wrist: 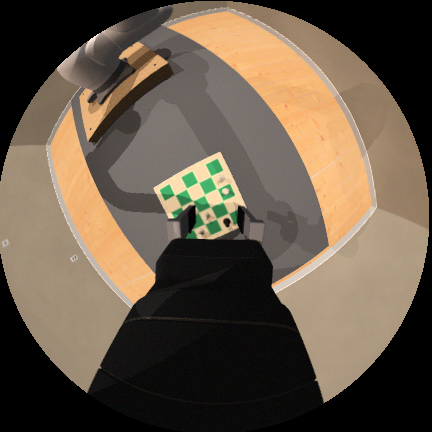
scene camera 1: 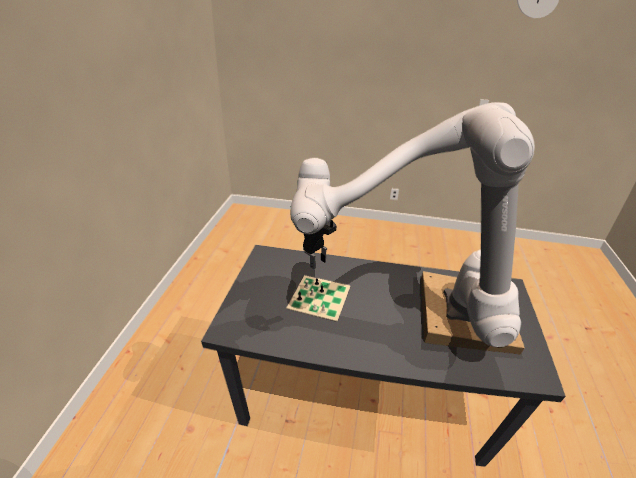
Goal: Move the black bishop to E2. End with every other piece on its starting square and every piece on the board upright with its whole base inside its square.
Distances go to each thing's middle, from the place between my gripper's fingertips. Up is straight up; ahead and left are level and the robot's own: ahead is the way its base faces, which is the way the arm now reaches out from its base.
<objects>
Now: the chessboard [scene camera 1: 334, 295] 5 cm to the right of my hand and 22 cm below it.
</objects>
